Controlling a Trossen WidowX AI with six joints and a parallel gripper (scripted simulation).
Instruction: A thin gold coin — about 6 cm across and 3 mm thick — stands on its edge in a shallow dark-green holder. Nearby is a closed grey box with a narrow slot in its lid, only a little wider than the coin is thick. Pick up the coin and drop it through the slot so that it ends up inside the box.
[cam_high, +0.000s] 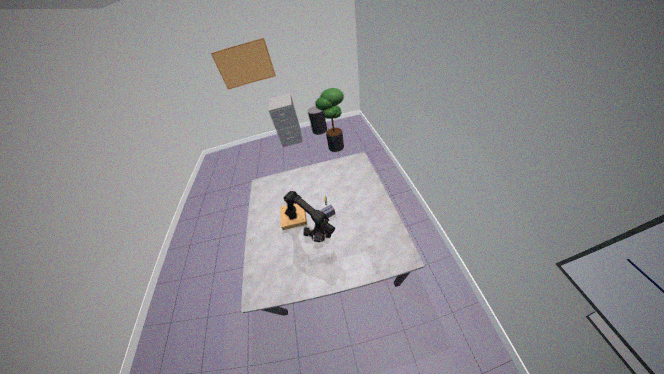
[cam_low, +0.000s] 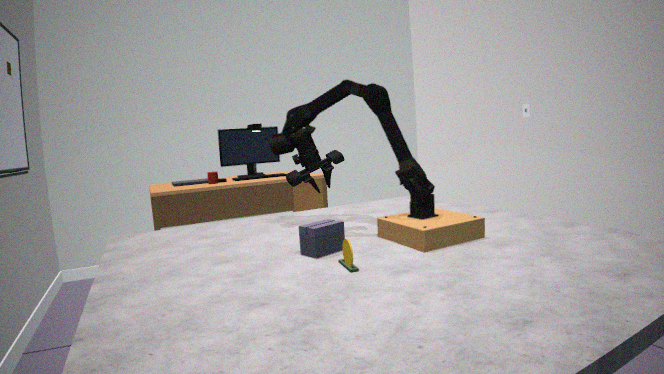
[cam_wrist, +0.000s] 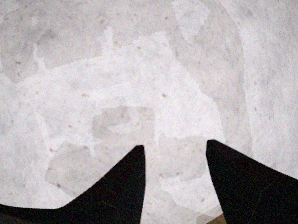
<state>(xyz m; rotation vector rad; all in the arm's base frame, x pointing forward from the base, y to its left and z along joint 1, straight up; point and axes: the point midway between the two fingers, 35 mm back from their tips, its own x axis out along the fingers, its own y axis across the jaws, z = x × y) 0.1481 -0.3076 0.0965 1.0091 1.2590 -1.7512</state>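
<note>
Right now my gripper tip is 18 cm short of the gold coin, 39 cm to the right of it and 9 cm above it.
</note>
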